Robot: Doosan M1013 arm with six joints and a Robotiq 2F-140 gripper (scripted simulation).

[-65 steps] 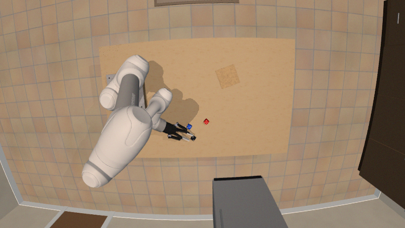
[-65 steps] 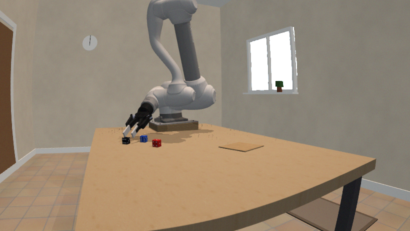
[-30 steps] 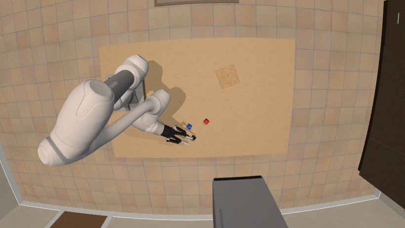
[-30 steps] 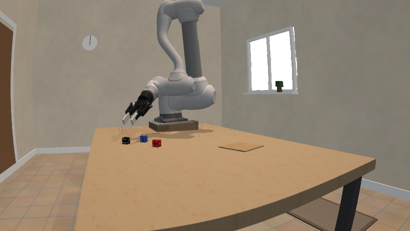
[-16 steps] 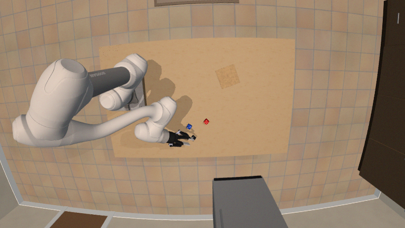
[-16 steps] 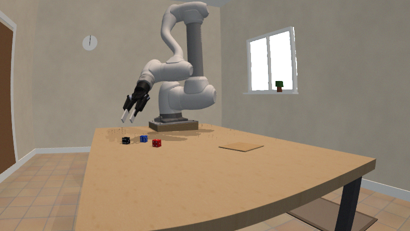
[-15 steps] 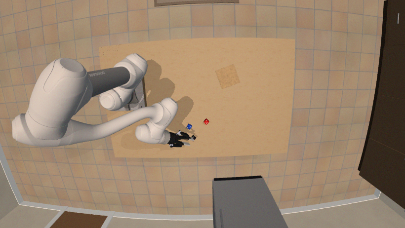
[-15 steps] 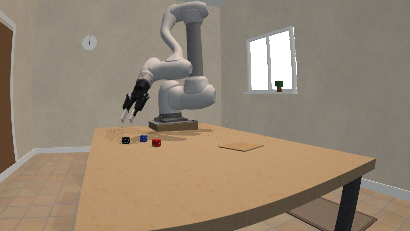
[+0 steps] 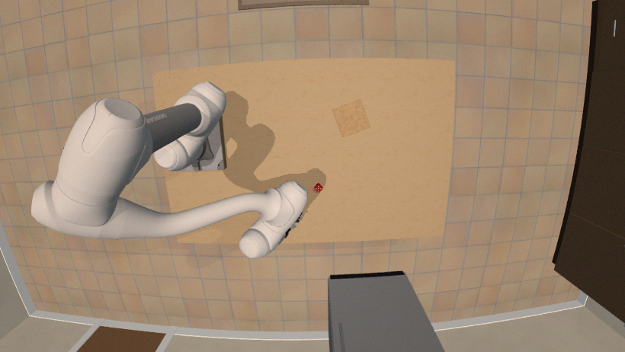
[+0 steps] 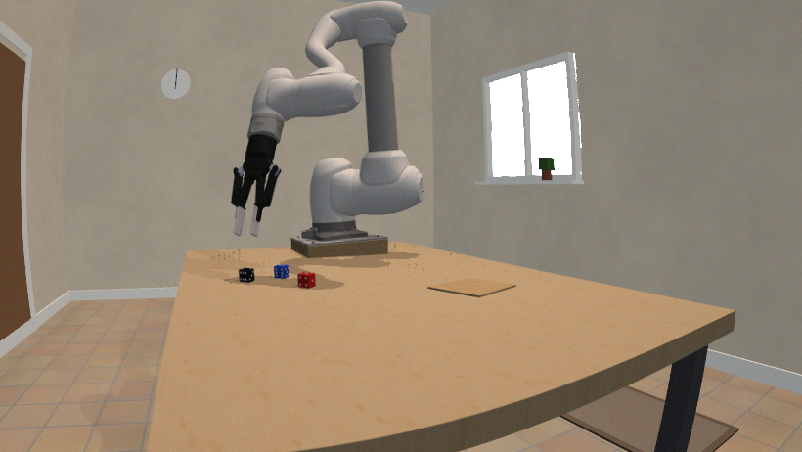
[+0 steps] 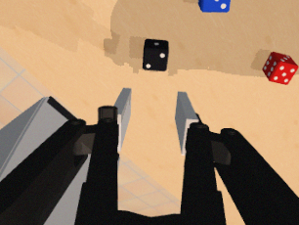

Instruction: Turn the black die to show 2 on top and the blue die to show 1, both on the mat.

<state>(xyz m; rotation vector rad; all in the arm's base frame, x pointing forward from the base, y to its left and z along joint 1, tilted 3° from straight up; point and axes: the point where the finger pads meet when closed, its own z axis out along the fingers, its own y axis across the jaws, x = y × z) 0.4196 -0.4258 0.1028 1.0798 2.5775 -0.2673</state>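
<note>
Now: hand 13 cm above the black die, 1 cm to the left of it and 1 cm short of it. The rest, counted from my hand: red die 13 cm below, 13 cm ahead, 10 cm to the left; then blue die 13 cm below, 9 cm to the left, 1 cm behind; then cork mat 40 cm to the left, 34 cm ahead, 14 cm below.
</note>
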